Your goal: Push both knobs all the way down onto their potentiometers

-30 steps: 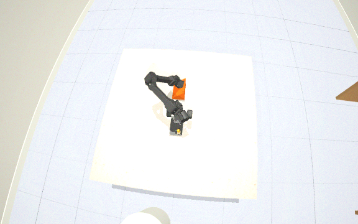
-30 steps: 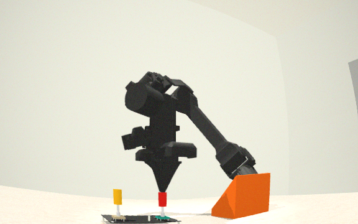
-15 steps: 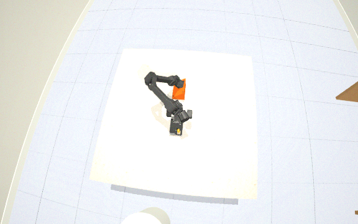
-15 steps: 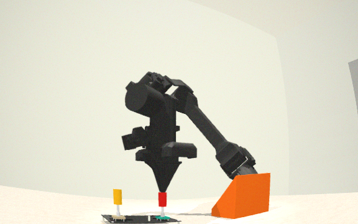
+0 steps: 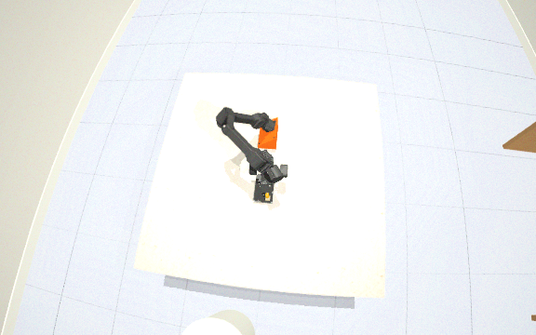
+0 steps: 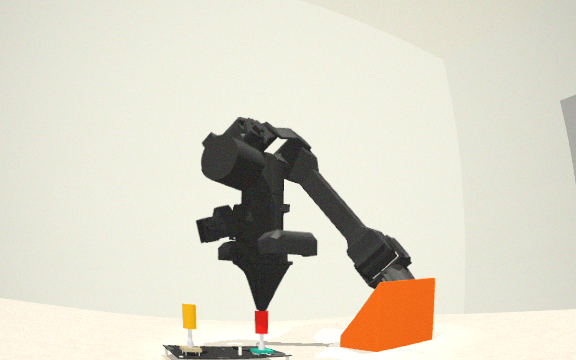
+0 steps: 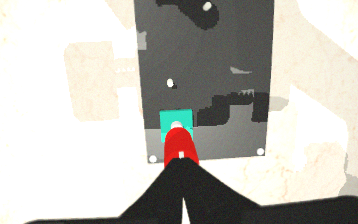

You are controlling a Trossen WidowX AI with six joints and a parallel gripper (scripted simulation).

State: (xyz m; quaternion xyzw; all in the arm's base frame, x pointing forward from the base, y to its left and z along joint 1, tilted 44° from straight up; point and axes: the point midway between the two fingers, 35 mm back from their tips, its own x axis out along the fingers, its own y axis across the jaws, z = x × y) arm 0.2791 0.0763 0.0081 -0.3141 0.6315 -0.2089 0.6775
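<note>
Now: the yellow knob 10 cm ahead of my gripper tip, 1 cm to the left of it and 1 cm below it. Round my gripper tip: red knob 1 cm below.
</note>
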